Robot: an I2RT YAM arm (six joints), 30 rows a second.
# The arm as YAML. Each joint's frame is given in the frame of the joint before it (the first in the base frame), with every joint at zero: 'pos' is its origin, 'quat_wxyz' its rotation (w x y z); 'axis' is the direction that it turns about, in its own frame. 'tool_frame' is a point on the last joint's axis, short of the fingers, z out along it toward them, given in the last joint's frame.
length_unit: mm
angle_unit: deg
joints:
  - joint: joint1
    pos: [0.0, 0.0, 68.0]
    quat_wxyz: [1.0, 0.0, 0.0, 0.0]
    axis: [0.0, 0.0, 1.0]
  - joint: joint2
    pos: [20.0, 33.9, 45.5]
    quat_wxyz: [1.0, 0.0, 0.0, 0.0]
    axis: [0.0, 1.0, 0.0]
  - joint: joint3
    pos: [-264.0, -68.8, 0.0]
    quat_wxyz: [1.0, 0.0, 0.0, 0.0]
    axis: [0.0, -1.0, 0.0]
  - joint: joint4
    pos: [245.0, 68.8, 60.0]
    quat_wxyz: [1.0, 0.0, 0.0, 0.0]
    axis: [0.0, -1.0, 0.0]
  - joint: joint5
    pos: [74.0, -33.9, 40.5]
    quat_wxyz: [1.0, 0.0, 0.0, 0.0]
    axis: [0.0, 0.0, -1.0]
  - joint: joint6
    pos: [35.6, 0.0, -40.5]
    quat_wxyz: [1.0, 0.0, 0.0, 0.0]
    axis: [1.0, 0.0, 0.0]
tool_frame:
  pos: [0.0, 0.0, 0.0]
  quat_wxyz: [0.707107, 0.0, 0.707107, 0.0]
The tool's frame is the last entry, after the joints.
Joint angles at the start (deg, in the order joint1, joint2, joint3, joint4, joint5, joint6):
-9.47 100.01 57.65 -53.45 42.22 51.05
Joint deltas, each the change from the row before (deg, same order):
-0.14 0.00 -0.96 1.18 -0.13 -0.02
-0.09 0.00 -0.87 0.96 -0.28 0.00
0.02 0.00 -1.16 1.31 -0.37 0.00
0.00 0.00 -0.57 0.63 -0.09 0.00
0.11 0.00 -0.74 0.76 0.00 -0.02
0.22 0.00 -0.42 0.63 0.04 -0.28
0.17 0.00 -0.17 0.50 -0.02 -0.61
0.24 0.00 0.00 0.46 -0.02 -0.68
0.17 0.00 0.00 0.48 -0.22 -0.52
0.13 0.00 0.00 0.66 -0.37 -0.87
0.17 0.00 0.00 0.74 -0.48 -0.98
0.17 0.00 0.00 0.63 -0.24 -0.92
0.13 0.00 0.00 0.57 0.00 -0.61
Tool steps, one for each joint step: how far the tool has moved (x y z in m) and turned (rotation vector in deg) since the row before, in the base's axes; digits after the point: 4 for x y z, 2 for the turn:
-0.0018 -0.0003 -0.0038 0.09 -0.23 -0.14
-0.0018 0.0000 -0.0034 0.26 -0.14 -0.12
-0.0023 0.0007 -0.0046 0.34 -0.21 -0.01
-0.0012 0.0002 -0.0022 0.08 -0.07 -0.01
-0.0016 0.0008 -0.0027 0.00 -0.01 0.12
-0.0004 0.0011 -0.0016 -0.02 -0.02 0.43
0.0004 0.0008 -0.0007 0.07 0.06 0.62
0.0011 0.0010 -0.0001 0.06 -0.02 0.75
0.0010 0.0008 -0.0001 0.22 -0.17 0.54
0.0013 0.0006 -0.0002 0.39 -0.15 0.76
0.0015 0.0008 -0.0003 0.49 -0.18 0.89
0.0013 0.0007 -0.0001 0.26 -0.07 0.86
0.0011 0.0005 0.0000 -0.01 -0.18 0.60

